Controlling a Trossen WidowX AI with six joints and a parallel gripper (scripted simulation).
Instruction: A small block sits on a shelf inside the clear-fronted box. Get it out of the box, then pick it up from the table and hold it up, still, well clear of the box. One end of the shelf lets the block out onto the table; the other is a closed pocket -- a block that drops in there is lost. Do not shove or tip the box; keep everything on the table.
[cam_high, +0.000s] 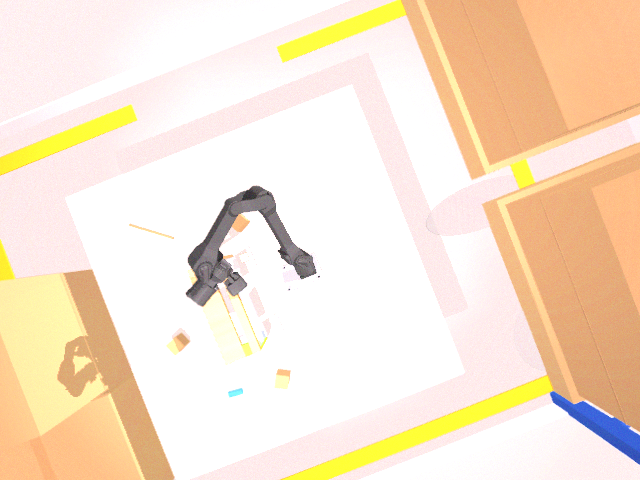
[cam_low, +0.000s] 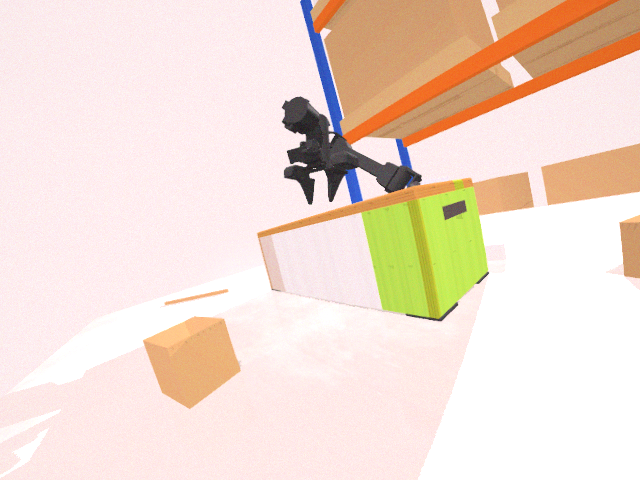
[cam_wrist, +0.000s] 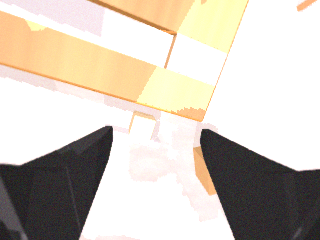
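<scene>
Right now my gripper tip is 15 cm above the pale yellow block, 4 cm past it and 1 cm to the left of it. The rest, counted from my gripper tip: thin orange stick (29 cm ahead, 26 cm to the right, 16 cm below); then long box (15 cm to the left, 10 cm below, 4 cm ahead).
</scene>
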